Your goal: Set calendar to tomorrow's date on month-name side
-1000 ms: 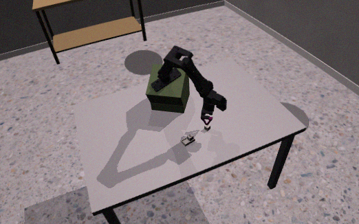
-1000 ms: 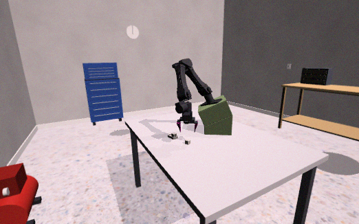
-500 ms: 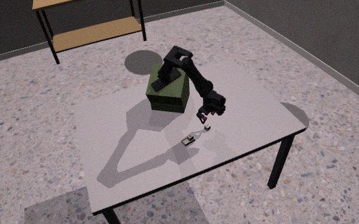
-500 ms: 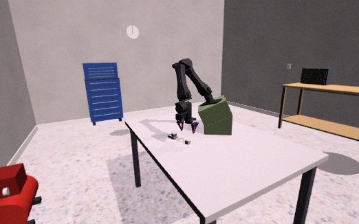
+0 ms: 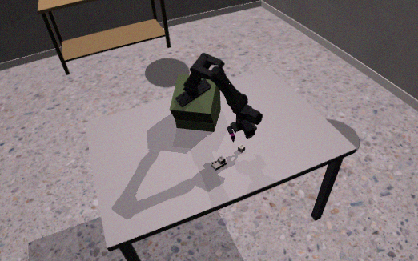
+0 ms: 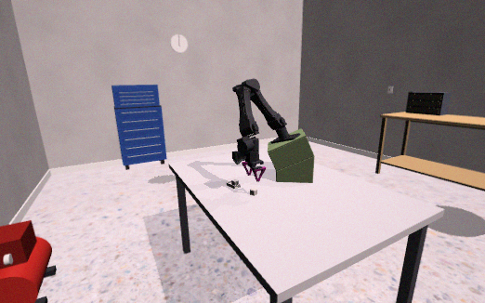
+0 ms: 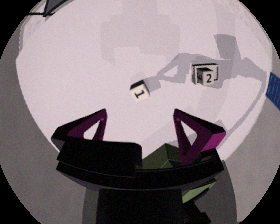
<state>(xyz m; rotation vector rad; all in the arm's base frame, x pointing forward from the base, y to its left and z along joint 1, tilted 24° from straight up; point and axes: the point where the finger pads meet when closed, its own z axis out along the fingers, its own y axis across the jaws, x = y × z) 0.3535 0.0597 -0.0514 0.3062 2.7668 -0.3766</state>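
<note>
Right now the white cube is 8 cm below my hand. Also, from my hand: calendar tray 1 cm ahead, 16 cm to the right, 9 cm below.
</note>
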